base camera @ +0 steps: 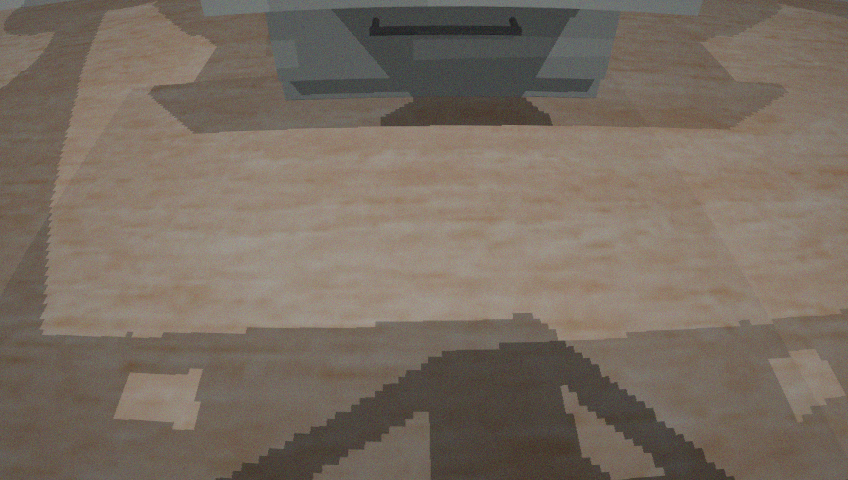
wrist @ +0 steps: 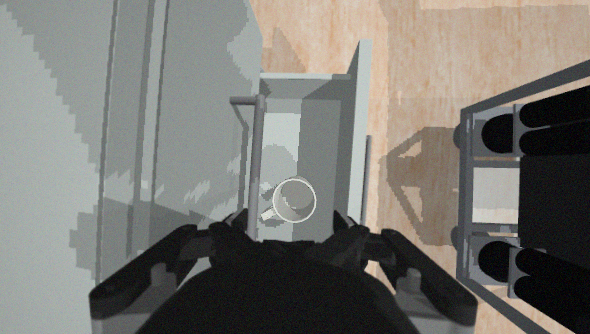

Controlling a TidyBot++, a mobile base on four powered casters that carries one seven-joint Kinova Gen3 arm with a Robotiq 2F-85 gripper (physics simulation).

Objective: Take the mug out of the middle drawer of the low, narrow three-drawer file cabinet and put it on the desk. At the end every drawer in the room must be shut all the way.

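Frame: origin at the arm's base, x ahead, y left, z up, level; metres.
Where they show: gripper, fingertip midpoint: (wrist: 290, 218).
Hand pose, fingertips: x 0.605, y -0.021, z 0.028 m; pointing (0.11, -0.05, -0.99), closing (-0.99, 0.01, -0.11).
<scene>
Things, the pixels of their top centre, and the offset from my fingertips. "pt": a spot on its surface instead. Level surfaces: height alone.
- white mug, surface spot: (wrist: 295, 200) pt dx +0.014, dy +0.026, dz -0.200 m
- top drawer's handle bar, middle of its top: (wrist: 252, 180) dx +0.037, dy -0.038, dz +0.006 m
- bottom drawer's dark handle, surface spot: (base camera: 446, 29) pt dx +0.038, dy -0.038, dz -0.306 m
- wood floor, its level: dz -0.425 m
The white mug (wrist: 295, 200) stands upright in the open middle drawer (wrist: 361, 125) in the wrist view, its handle pointing to the lower left. The low file cabinet (wrist: 55, 150) (base camera: 464, 65) is at the left of the wrist view and at the top of the base camera view. The top drawer's handle bar (wrist: 255, 165) runs along the cabinet side of the open drawer. My gripper (wrist: 290, 218) is open and empty, above the drawer, with its fingertips on either side of the mug's lower part in the picture. Its height over the mug is hard to tell.
The bottom drawer's dark handle (base camera: 446, 29) shows on the cabinet front in the base camera view. My mobile base (wrist: 465, 195) stands at the right in the wrist view, with wood floor (wrist: 420, 65) between it and the open drawer. The desk cannot be made out.
</scene>
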